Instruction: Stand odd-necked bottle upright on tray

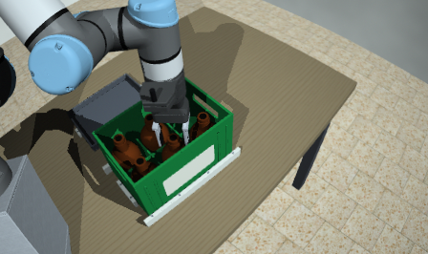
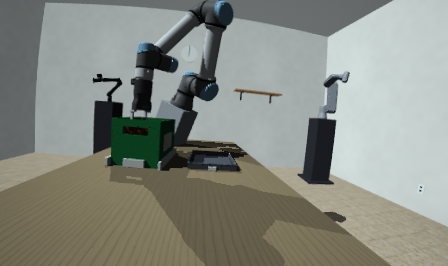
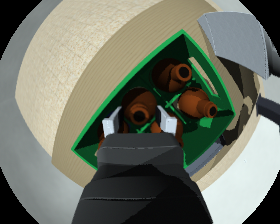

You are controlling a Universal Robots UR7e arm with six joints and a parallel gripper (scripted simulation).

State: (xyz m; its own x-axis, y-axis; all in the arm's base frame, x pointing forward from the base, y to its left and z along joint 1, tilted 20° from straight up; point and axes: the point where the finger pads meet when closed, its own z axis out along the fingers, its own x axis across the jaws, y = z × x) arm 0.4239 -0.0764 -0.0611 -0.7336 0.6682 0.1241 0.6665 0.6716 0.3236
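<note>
Right now the crate is 80 mm below my hand and 40 mm to the left of it. The rest, counted from my hand: dark grey tray: 330 mm to the left, 150 mm below, 40 mm behind.
</note>
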